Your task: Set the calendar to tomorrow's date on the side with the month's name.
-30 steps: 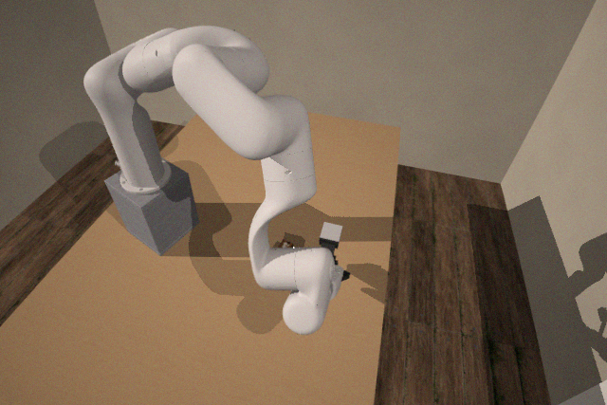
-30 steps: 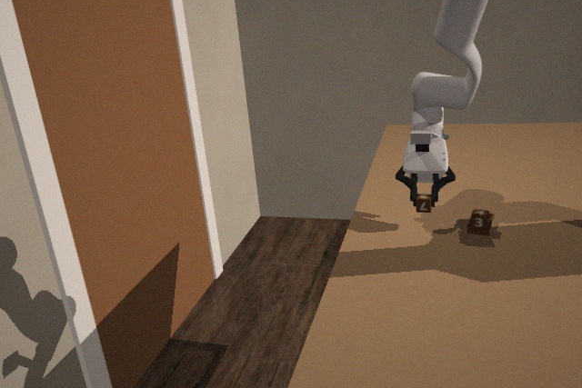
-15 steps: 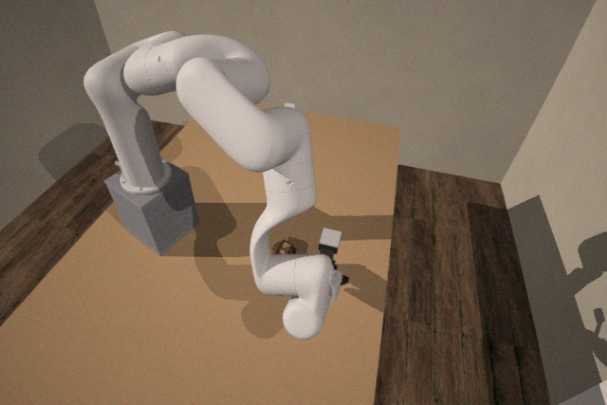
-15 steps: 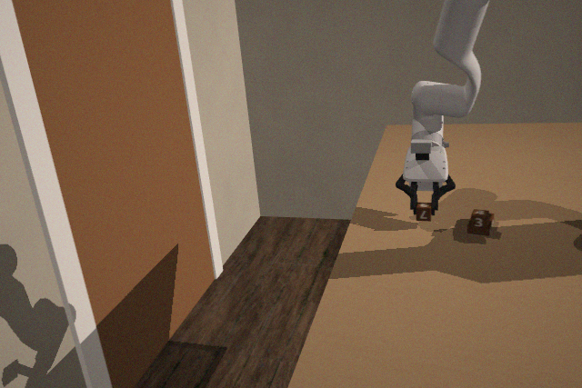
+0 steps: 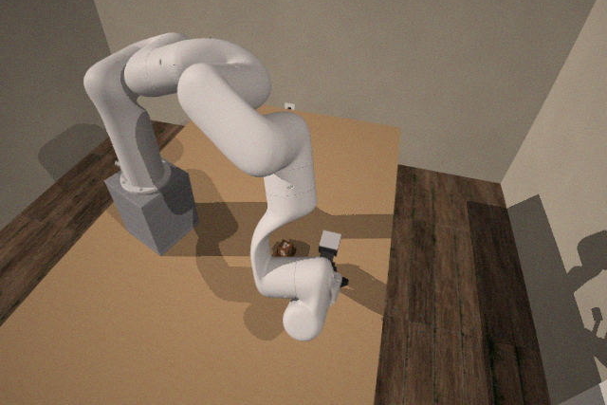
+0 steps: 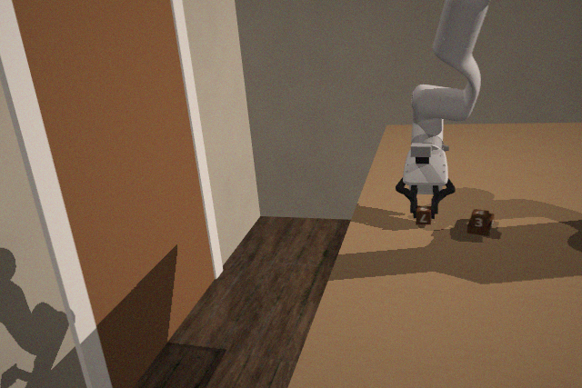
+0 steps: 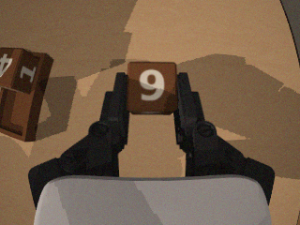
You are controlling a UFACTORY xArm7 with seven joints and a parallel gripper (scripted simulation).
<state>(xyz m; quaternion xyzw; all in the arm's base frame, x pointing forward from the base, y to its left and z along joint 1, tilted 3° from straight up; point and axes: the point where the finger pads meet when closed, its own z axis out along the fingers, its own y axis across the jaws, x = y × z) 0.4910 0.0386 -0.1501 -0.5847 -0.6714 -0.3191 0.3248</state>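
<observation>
My hand is 10 mm to the right of the digit cube and 10 mm above it. Also, from my hand: brown calendar tray: 120 mm behind, 20 mm below.
</observation>
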